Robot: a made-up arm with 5 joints.
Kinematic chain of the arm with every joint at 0, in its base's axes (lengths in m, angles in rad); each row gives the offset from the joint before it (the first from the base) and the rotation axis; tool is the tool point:
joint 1: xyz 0 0 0.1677 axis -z
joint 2: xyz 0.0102 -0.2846 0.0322 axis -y
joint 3: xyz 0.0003 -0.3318 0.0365 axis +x
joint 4: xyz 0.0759 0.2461 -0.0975 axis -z
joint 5: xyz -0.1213 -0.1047 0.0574 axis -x
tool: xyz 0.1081 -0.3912 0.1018
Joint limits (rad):
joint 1: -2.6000..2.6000
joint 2: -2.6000..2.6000
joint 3: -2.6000..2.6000
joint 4: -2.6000..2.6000
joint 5: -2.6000..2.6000
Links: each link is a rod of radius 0.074 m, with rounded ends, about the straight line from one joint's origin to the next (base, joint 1, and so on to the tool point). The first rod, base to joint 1, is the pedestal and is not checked.
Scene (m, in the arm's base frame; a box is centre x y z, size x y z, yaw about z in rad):
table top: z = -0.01
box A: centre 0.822 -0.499 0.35 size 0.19 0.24 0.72 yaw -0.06
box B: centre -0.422 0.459 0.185 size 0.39 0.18 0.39 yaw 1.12
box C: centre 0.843 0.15 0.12 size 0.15 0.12 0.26 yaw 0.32
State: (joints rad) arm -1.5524 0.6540 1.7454 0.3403 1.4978
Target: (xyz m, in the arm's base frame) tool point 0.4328 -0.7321 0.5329
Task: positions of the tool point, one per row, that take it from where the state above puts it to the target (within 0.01 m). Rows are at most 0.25 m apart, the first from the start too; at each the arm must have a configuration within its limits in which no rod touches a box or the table.
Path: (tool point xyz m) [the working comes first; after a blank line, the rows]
Joints at the target: -0.9198 0.9662 1.1873 0.2772 1.7991
Straight joint move there: touches box A.

1: 0.9307 -0.1594 0.5226
2: 0.8085 -0.1750 0.6401
3: 0.6598 -0.1329 0.7092
4: 0.5070 -0.0543 0.7104
5: 0.5298 -0.2245 0.7125
6: 0.5266 -0.3948 0.6791
7: 0.5021 -0.5504 0.6130
8: 0.4328 -0.7321 0.5329

